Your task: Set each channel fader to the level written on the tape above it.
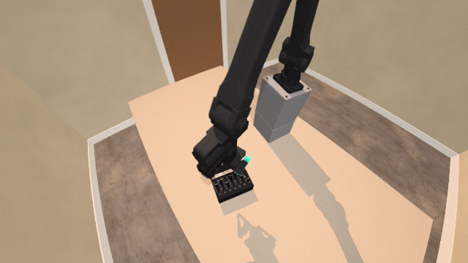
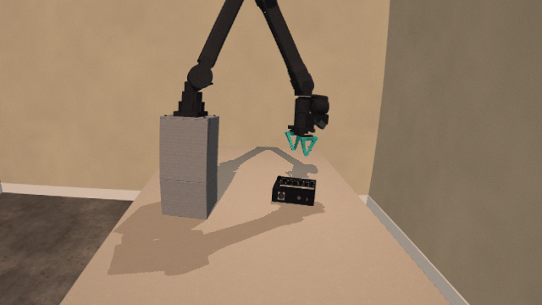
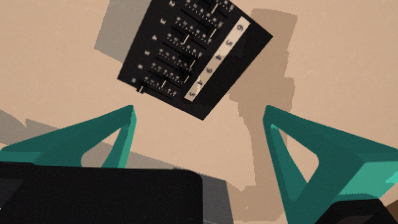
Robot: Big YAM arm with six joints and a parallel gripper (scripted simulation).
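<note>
My gripper is now 12 cm above the channel 2 fader cap and 4 cm short of it. The rest, counted from my hand: channel 4 fader cap: 12 cm below, 1 cm behind; channel 5 fader cap: 12 cm below, 3 cm behind; channel 3 fader cap: 12 cm below, 2 cm to the left, 2 cm ahead.
</note>
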